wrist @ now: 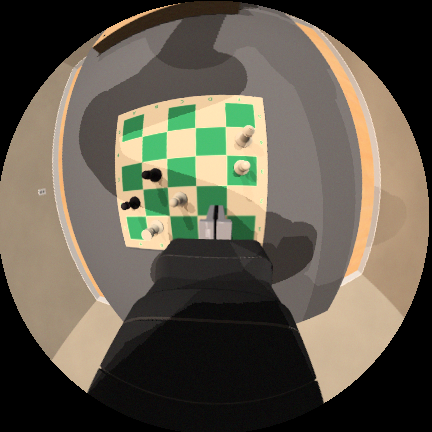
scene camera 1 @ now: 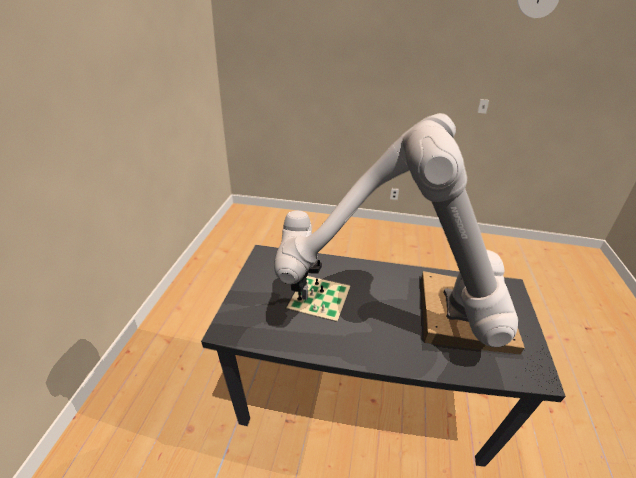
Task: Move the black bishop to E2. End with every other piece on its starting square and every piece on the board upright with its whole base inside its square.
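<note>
The green-and-cream chessboard lies on the table. A small black piece, apparently the black bishop, stands around D1 in the scene view, close beside the fingers; it is too small there to tell its shape, and it does not show in the wrist view, where the gripper body covers part of row 1. My gripper is shut and empty, its fingertips together over the D1–D2 part of the board. E2, right of the fingers in the wrist view, has no piece on it.
Black pieces stand on B3 and A2. White pieces stand on A1, C2, E3 and E4. The wooden base plate carries the arm at the table's right side.
</note>
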